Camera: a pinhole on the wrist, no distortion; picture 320 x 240 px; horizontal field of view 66.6 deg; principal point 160.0 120.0 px. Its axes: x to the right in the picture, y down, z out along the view. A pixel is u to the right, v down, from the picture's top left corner.
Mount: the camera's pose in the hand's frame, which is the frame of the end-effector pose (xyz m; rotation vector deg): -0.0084 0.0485 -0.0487 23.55 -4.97 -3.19
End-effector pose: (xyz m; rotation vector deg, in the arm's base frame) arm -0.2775 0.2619 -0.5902 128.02 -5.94 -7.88
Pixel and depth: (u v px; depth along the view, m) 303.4 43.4 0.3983
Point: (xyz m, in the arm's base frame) -0.1287 0.1694 -0.9643
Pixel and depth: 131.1 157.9 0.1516
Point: -0.3306 0.1838 -0.6390
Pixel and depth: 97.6 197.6 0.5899
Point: -0.5587 -0.1415 -0.9200
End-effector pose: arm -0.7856 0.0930 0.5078 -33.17 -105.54 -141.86
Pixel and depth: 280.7 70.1 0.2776
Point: -0.8499 0.3306 0.4695
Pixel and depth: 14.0 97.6 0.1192
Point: -0.6867 0.1213 0.4901
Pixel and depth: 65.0 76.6 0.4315
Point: -0.5326 0.3818 0.3500
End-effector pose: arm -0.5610 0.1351 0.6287 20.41 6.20 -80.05
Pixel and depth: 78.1 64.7 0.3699
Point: -0.7863 0.1985 0.8788
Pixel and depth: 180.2 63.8 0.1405
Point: -0.6088 0.1202 0.6886
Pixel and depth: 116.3 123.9 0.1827
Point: -0.6055 0.1517 0.7519
